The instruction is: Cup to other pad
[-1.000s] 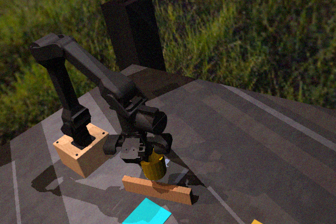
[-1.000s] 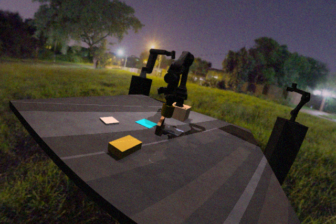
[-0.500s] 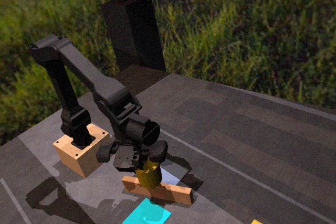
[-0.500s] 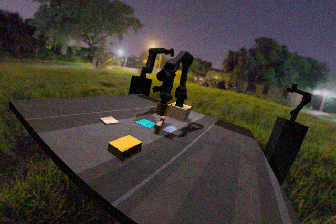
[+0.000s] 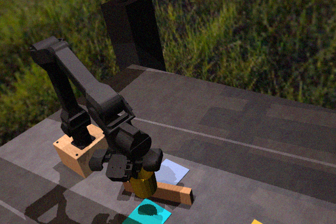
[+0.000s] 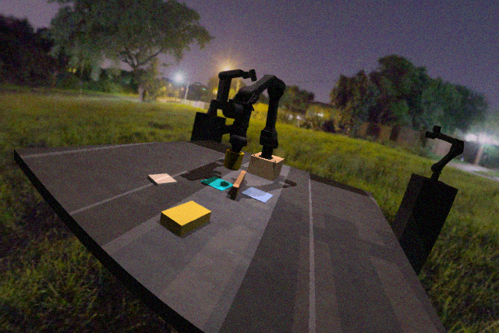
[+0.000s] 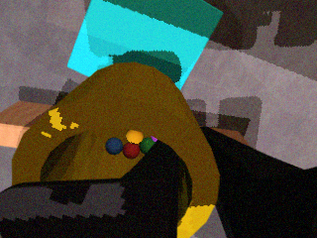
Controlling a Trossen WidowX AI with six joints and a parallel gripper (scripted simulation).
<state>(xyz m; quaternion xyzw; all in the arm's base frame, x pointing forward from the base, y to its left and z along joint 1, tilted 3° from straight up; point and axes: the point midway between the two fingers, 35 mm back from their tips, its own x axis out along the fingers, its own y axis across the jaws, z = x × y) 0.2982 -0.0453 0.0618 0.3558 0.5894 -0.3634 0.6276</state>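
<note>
My gripper tip is now 40 mm short of the cyan pad, 20 mm to the left of it and 120 mm above it. Also, from my gripper tip: cup (20 mm ahead, 10 mm to the left); light blue pad (10 mm behind, 140 mm to the left, 120 mm below); wooden bar (10 mm ahead, 60 mm to the left, 100 mm below).
</note>
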